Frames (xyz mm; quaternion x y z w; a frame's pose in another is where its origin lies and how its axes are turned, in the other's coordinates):
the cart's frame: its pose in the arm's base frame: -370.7 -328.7 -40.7 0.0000 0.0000 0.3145 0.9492
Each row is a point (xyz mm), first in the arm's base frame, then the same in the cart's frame.
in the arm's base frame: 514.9 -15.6 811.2
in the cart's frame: 897.3 -277.6 851.9
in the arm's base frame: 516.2 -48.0 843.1
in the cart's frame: 879.0 -304.4 883.8
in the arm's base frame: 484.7 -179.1 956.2
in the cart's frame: 775.5 -390.8 996.9
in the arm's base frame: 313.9 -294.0 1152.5
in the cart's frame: 569.9 -380.9 1193.2
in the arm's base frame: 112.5 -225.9 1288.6
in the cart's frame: 449.0 -206.1 1329.3
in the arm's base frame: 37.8 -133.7 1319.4
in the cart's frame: 444.1 -87.5 1360.1
